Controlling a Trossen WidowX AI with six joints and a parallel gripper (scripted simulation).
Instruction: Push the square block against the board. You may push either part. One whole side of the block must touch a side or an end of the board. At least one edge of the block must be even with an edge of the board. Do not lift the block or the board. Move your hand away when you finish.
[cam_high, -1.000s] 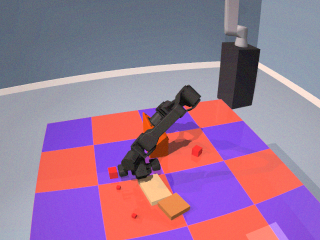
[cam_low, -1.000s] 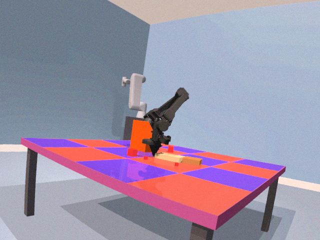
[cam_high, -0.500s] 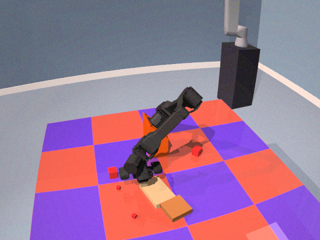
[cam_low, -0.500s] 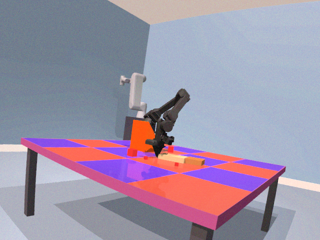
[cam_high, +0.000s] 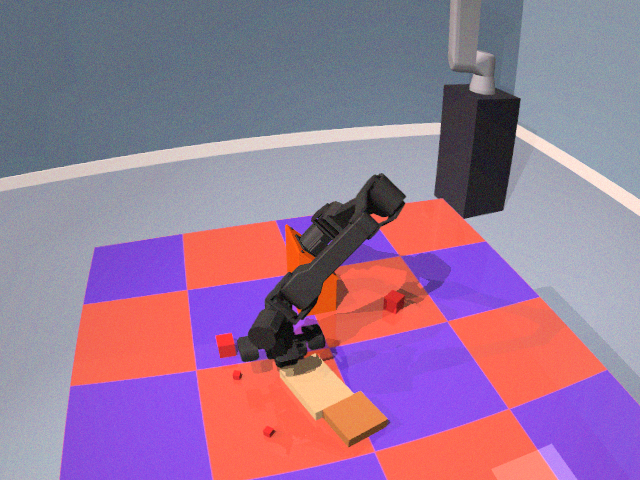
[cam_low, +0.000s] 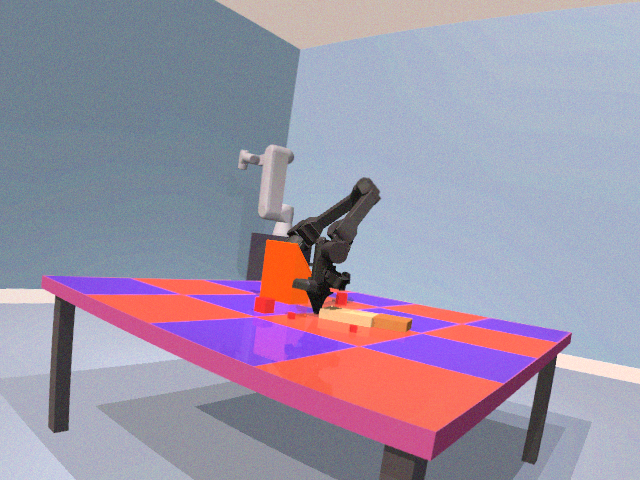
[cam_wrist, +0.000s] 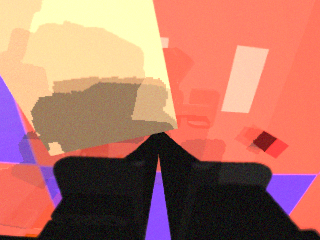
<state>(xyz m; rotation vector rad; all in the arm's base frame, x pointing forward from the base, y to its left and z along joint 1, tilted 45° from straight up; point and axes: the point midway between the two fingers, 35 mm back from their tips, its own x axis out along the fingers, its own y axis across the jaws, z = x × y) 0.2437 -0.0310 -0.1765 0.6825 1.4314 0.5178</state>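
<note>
The board is 8 cm ahead of my gripper tip, 5 cm to the left of it and 1 cm above it. The rest, counted from my gripper tip: brown square block 20 cm ahead, 9 cm to the left, 1 cm above.
</note>
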